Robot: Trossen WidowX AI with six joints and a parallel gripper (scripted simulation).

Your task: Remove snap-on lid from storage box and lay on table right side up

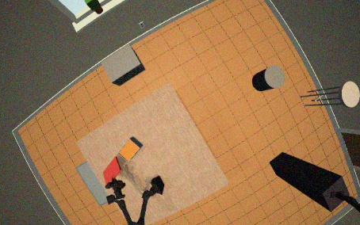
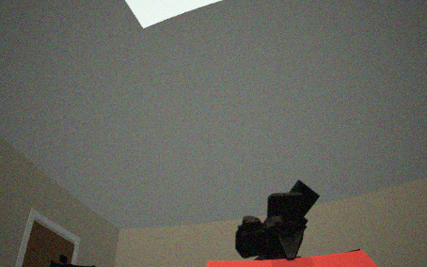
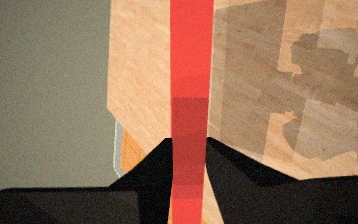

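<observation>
The red lid lies 60 mm ahead of my gripper tip, 50 mm below it and 20 mm to the left of it. From my gripper tip the other things lie so: blue box: 250 mm to the right, 150 mm below, 140 mm ahead.
</observation>
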